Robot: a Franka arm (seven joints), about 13 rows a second.
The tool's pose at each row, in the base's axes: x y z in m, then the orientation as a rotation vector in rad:
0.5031 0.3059 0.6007 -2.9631 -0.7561 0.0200
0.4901 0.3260 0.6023 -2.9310 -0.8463 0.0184
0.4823 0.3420 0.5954 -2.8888 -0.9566 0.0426
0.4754 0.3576 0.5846 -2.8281 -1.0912 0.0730
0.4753 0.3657 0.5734 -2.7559 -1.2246 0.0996
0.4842 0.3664 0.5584 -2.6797 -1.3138 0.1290
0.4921 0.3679 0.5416 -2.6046 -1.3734 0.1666
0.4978 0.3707 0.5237 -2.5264 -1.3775 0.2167
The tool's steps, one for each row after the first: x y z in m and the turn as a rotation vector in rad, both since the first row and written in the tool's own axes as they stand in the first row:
-0.0018 -0.0239 0.0004 0.0071 0.0002 -0.0625
-0.0010 -0.0411 0.0088 0.0188 -0.0166 -0.1390
0.0003 -0.0571 0.0210 0.0354 -0.0374 -0.2349
0.0040 -0.0633 0.0328 0.0554 -0.0553 -0.3336
0.0120 -0.0584 0.0475 0.0909 -0.0707 -0.4076
0.0196 -0.0545 0.0641 0.1357 -0.0895 -0.4644
0.0258 -0.0527 0.0819 0.2078 -0.1107 -0.4891

